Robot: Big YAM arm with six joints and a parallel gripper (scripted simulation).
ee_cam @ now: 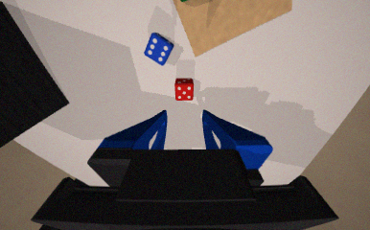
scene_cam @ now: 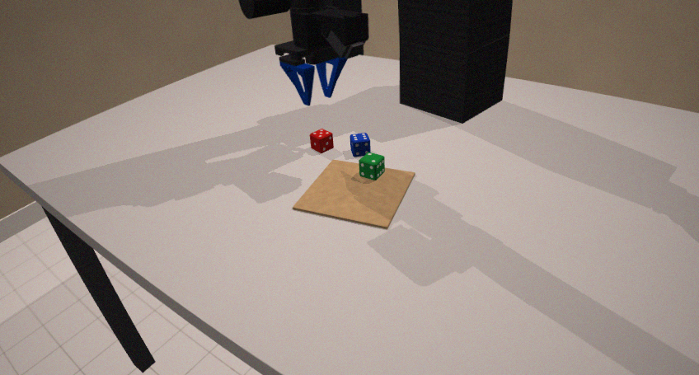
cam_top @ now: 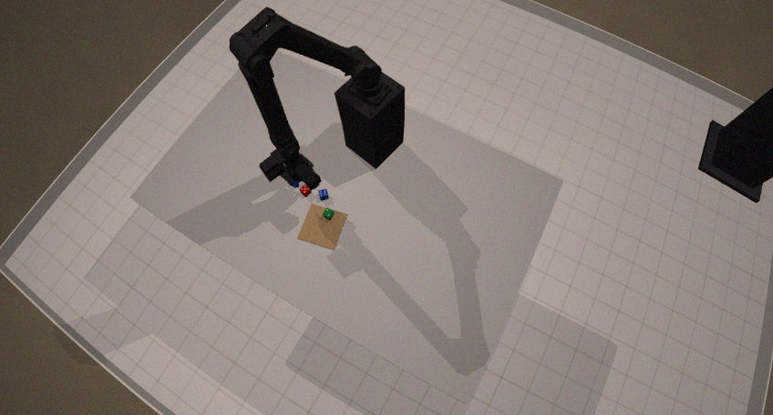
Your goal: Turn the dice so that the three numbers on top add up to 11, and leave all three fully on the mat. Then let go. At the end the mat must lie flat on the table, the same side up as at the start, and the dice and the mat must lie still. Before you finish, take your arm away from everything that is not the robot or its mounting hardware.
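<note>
Now: hand 80 mm above the red die. From my hand the other things lie so: tan mat (70 mm ahead, 130 mm to the left, 100 mm below); then green die (30 mm ahead, 130 mm to the left, 80 mm below); then blue die (20 mm behind, 70 mm to the left, 80 mm below).
</note>
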